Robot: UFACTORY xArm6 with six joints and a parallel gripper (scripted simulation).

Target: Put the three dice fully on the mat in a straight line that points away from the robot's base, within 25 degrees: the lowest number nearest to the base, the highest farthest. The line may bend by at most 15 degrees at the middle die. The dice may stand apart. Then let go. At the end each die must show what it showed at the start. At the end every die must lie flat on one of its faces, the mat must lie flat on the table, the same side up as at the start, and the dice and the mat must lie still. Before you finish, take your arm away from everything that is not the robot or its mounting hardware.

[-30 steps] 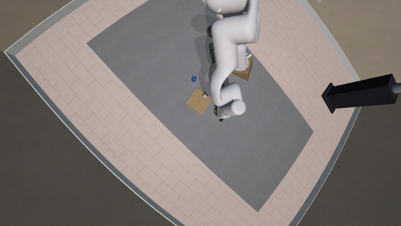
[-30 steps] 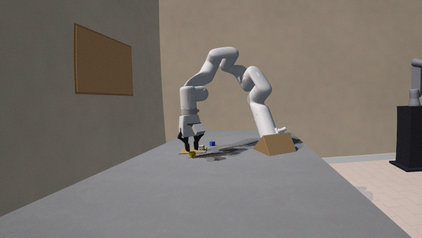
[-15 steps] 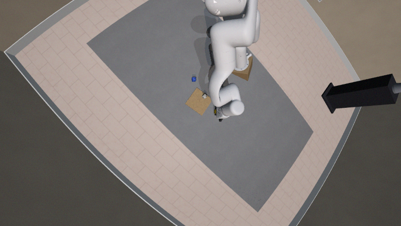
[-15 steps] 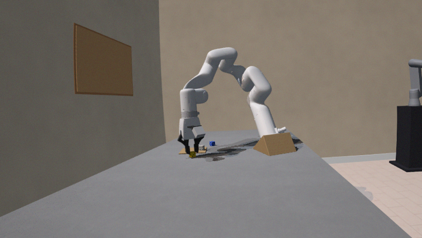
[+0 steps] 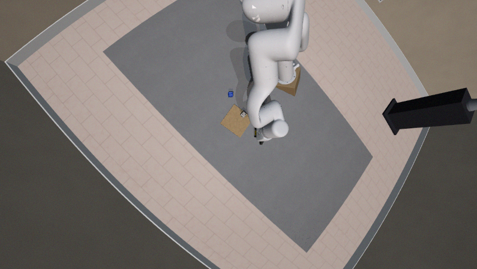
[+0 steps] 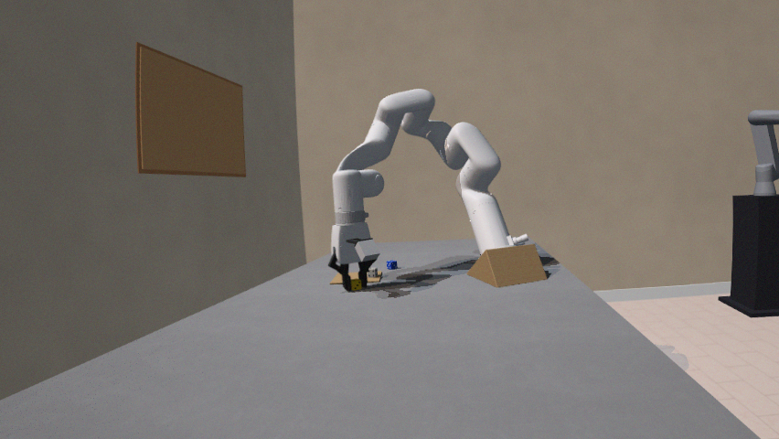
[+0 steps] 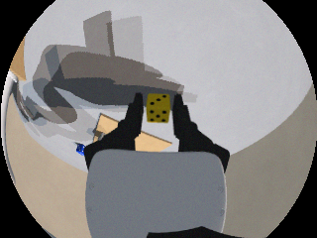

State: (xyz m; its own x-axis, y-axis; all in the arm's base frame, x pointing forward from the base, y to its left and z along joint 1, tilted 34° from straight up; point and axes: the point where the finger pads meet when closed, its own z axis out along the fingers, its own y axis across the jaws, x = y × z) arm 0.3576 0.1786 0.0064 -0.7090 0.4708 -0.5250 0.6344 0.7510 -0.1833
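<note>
The yellow die is 1 cm below my hand. From my hand the other things lie so: blue die (2 cm behind, 27 cm to the right, 1 cm below); then tan mat (5 cm ahead, 13 cm to the right, 2 cm below); then white die (13 cm to the right, 1 cm below).
</note>
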